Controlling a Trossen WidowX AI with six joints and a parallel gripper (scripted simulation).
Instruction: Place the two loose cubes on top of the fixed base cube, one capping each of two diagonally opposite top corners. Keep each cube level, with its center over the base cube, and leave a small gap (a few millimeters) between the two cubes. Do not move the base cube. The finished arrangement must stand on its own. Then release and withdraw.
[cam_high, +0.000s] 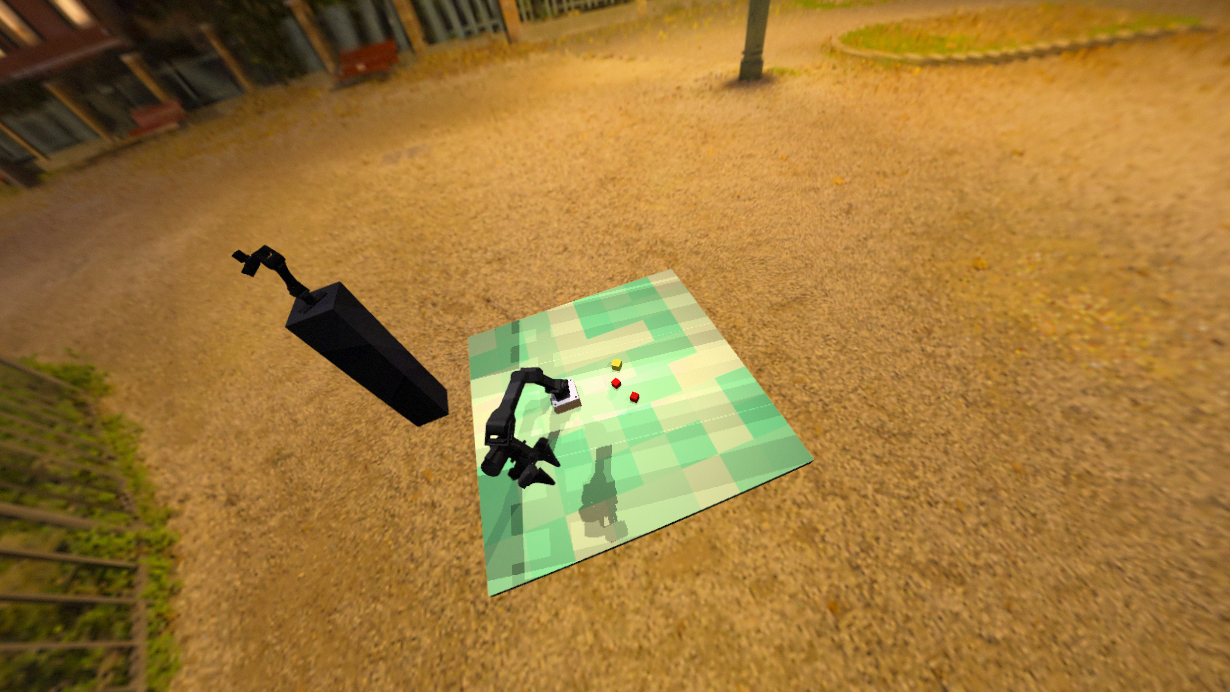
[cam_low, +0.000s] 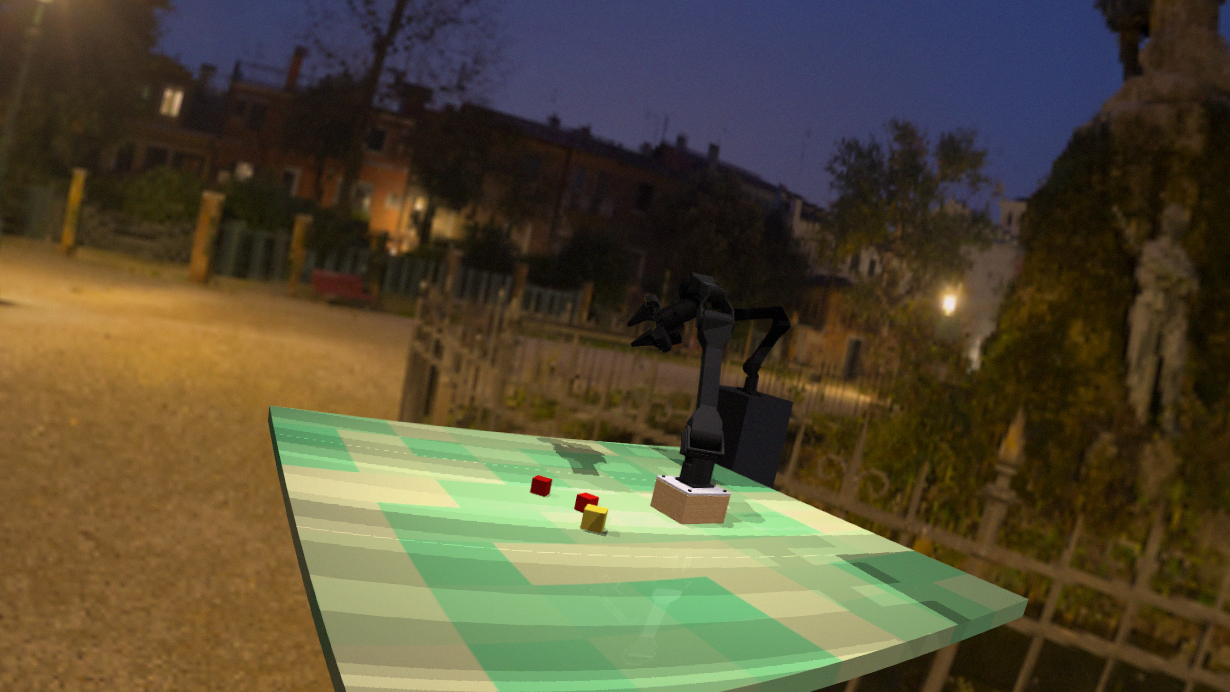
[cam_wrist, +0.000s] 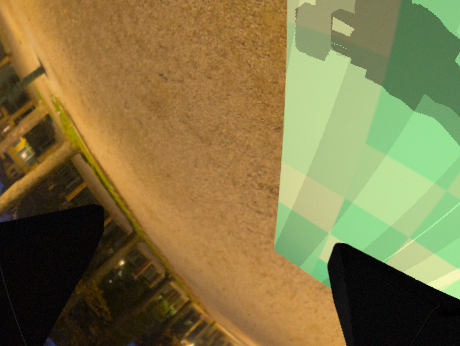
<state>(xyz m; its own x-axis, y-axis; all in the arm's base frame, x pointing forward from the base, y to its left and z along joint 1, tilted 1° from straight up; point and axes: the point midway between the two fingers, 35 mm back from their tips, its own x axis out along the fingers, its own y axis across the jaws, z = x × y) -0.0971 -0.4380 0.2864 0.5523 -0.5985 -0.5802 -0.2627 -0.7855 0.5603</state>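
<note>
My gripper tip is 530 mm to the right of the yellow base cube, 370 mm short of it and 320 mm above it.
</note>
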